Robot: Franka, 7 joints.
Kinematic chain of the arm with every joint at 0, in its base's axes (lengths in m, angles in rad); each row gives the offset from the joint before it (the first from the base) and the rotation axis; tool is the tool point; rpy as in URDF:
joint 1: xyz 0 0 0.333 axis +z
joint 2: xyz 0 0 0 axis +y
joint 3: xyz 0 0 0.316 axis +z
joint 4: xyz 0.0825 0 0 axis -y
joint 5: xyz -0.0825 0 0.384 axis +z
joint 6: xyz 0 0 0 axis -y
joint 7: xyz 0.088 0 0 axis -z
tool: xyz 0 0 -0.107 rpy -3.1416 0 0
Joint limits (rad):
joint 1: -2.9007..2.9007
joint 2: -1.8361..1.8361
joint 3: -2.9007..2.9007
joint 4: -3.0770..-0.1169
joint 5: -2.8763..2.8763
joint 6: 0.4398..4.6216
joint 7: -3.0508..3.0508
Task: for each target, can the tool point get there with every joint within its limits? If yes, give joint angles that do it. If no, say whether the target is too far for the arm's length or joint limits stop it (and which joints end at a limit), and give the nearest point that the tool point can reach.
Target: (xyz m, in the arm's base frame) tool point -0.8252 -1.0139 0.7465
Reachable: no: too far | nearest point -0.5163 -0.6344 0.5917 | short by 0.513 m
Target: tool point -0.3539 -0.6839 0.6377
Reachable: yes | joints -1.8116 0.7889 -0.7457 -0.7695 1.8631 1.8202 -0.3528
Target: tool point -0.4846 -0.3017 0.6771
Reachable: yes | joints -1.2273 -0.3267 -1.0956 -1.7833 -1.5377 2.0427 1.1192
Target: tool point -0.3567 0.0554 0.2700
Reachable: yes | joints -1.9877 -0.2344 -1.1046 -2.6219 -1.0372 1.6198 1.1389
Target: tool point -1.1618 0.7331 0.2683
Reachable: no: too far | nearest point -0.7247 0.4573 0.2926 | short by 0.517 m
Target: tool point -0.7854 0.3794 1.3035
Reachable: no: too far | nearest point -0.5164 0.2494 0.9711 | short by 0.447 m
